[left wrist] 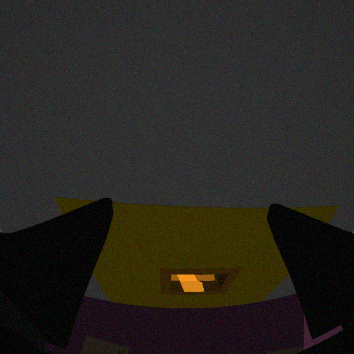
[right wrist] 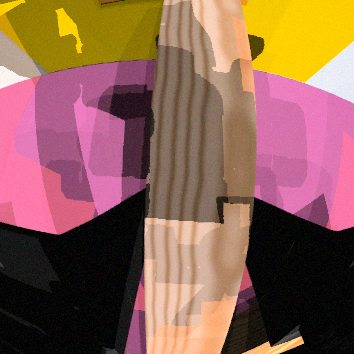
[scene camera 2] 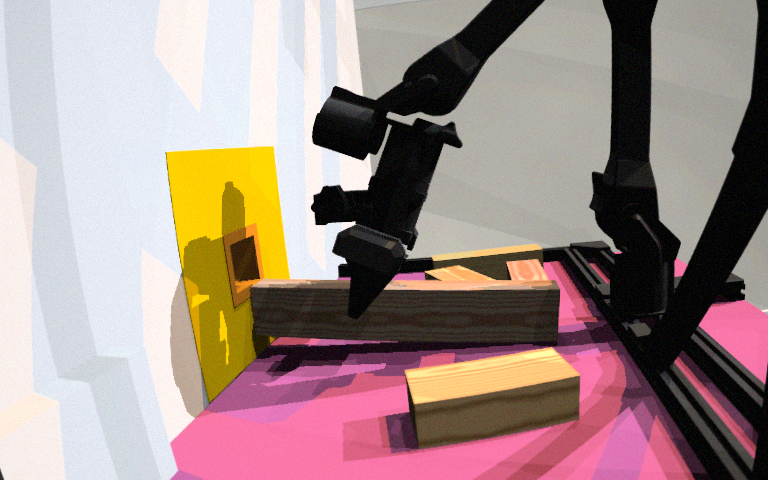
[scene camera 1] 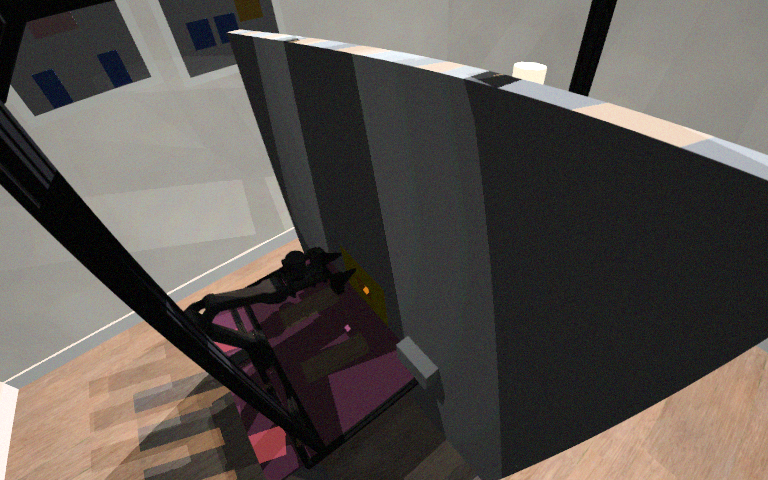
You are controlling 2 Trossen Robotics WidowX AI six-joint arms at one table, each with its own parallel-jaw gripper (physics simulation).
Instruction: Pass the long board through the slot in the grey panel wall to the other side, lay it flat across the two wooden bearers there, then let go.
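Places are measured from the left arm's base along level axes (x ahead, y left, z up), in centimetres.
Pixels of known places: left gripper, fingertip midpoint: (left wrist: pixel 194 210) (scene camera 1: pixel 348 261); right gripper, fingertip midpoint: (right wrist: pixel 191 197) (scene camera 2: pixel 356 312); left arm's base, link origin: (scene camera 1: pixel 265 361); right arm's base, link origin: (scene camera 2: pixel 644 308).
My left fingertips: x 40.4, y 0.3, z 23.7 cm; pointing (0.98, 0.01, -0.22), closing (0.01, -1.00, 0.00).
Note:
For each thing: its middle in the pictures, then the offset to it from my left fingertips. "spot": a spot on its surface instead.
- long board, body centre: (right wrist: pixel 186 284) (scene camera 2: pixel 403 310) dx +24.5, dy -0.7, dz -21.6 cm
- slot's orange frame, surface spot: (scene camera 2: pixel 242 293) spot: dx +8.1, dy -4.5, dz -17.7 cm
- light wooden block, body centre: (scene camera 2: pixel 490 395) dx +33.5, dy -18.3, dz -23.7 cm
- grey block, surface spot: (scene camera 1: pixel 417 362) spot: dx -0.8, dy -36.2, dz -15.6 cm
The long board (scene camera 2: pixel 464 314) (right wrist: pixel 190 150) is held level on the right gripper's side, its far end close to the slot's orange frame (scene camera 2: pixel 242 293) (left wrist: pixel 166 282). The slot opening shows above the board's top edge in scene camera 2; whether the end touches the panel is unclear. My right gripper (scene camera 2: pixel 356 308) (right wrist: pixel 191 197) is shut on the board from above, left of its middle in scene camera 2. My left gripper (scene camera 1: pixel 347 263) (left wrist: pixel 194 210) is open and empty, facing the yellow plate (scene camera 1: pixel 376 300) (left wrist: pixel 190 235) on the grey panel wall (scene camera 1: pixel 430 198). Two wooden bearers (scene camera 1: pixel 310 308) (scene camera 1: pixel 335 357) lie on that side.
A light wooden block (scene camera 2: pixel 492 384) lies in front of the board. Another block (scene camera 2: pixel 487 257) and two orange-toned wooden pieces (scene camera 2: pixel 461 274) (scene camera 2: pixel 526 270) lie behind it. A grey block (scene camera 1: pixel 417 362) stands against the wall. Black rails (scene camera 2: pixel 679 390) run beside the pink surface.

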